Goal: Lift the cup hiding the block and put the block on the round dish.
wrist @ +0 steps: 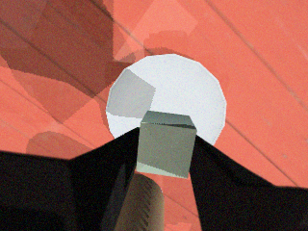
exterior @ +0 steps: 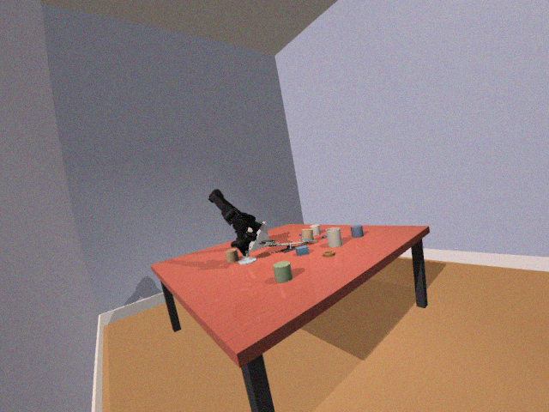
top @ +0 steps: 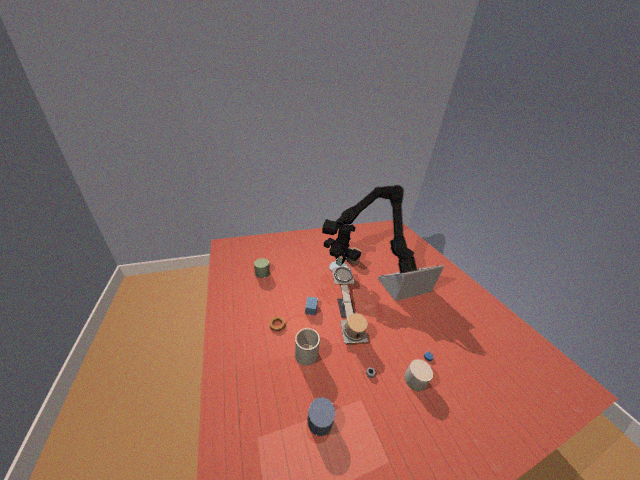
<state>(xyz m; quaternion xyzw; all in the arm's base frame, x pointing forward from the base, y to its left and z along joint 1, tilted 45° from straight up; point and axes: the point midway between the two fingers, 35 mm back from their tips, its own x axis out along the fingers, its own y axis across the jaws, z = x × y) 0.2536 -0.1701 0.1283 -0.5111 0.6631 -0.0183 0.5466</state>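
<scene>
Now: the pale green block 1 cm above my gripper tip. Also, from my gripper tip: tan cup 10 cm behind, 7 cm to the right; then green cylinder 37 cm ahead, 1 cm to the right; then round dish 3 cm below.
</scene>
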